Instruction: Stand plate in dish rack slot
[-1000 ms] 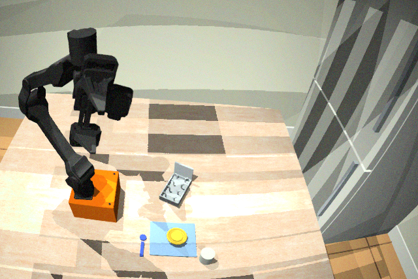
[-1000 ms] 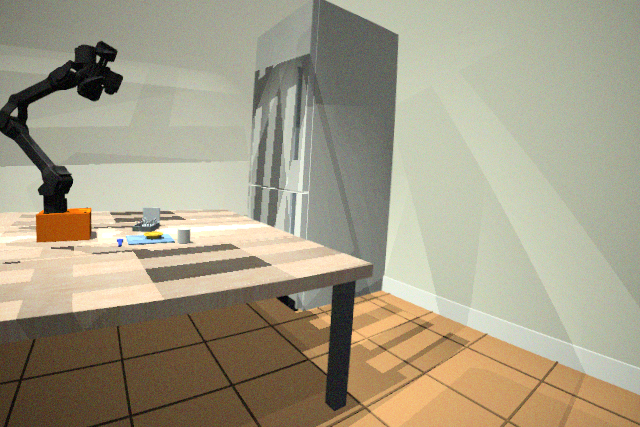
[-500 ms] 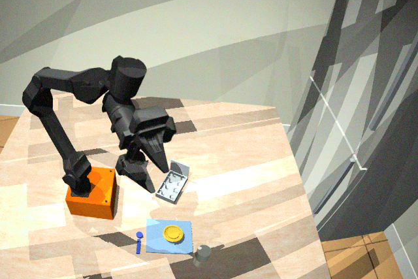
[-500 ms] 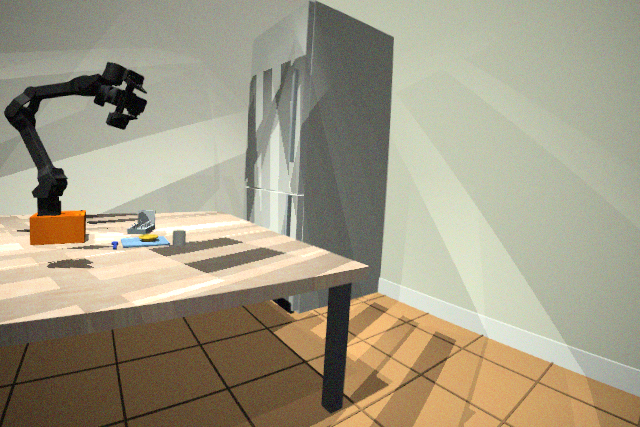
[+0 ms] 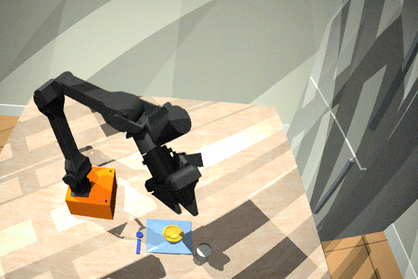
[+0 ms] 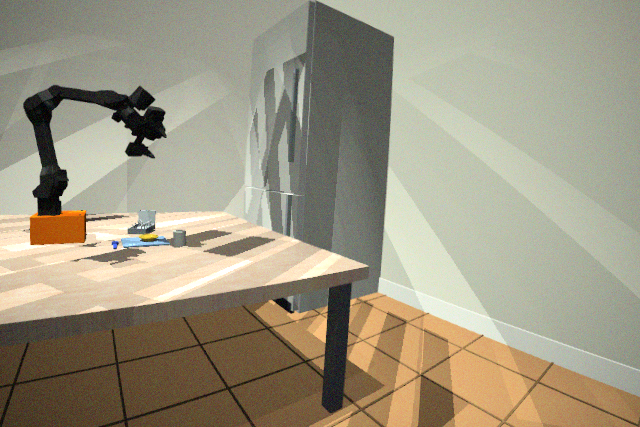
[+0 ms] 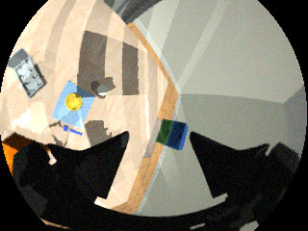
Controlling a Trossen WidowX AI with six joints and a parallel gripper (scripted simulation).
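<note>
My gripper tip is now 110 mm to the right of the yellow plate and 310 mm above it. Also, from my gripper tip: white cup 80 mm ahead, 30 mm to the left, 300 mm below; blue spoon 120 mm behind, 90 mm to the left, 330 mm below; blue mat 20 mm behind, 110 mm to the left, 330 mm below.
</note>
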